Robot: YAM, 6 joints.
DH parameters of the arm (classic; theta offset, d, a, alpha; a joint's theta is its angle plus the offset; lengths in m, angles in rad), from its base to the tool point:
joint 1: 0 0.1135 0.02 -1.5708
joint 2: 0 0 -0.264 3.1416
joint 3: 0.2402 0 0.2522 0
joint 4: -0.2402 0 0.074 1.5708
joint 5: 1.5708 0 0 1.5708
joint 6: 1.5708 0.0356 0 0
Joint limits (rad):
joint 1: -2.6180..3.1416
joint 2: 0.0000..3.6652
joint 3: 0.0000..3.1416
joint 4: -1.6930..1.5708
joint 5: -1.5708..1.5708
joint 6: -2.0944..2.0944
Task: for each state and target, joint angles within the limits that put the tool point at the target. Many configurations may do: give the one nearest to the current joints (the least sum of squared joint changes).
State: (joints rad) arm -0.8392 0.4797 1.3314 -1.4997 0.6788 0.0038
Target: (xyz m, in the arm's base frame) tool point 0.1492 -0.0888 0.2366
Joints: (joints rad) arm -0.4277 1.1899 0.8790 -1.2678 0.5601 0.0038
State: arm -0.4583 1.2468 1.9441 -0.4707 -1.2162 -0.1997
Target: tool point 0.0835 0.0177 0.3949
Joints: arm -0.1994 0.6461 1.1008 -0.9324 -1.2596 -0.1997
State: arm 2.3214 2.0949 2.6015 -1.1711 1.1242 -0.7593
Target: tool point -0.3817 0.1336 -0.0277
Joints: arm 2.8801 2.7873 1.8546 -1.3216 1.0232 -0.7593
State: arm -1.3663 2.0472 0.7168 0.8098 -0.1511 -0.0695
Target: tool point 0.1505 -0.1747 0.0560
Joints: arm -0.8969 1.7957 0.2705 0.7892 -0.2436 -0.0695
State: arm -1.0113 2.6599 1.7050 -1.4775 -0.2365 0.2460
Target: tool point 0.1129 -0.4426 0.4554
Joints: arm -1.3363 2.1292 2.5705 -0.8257 -0.1977 0.2460
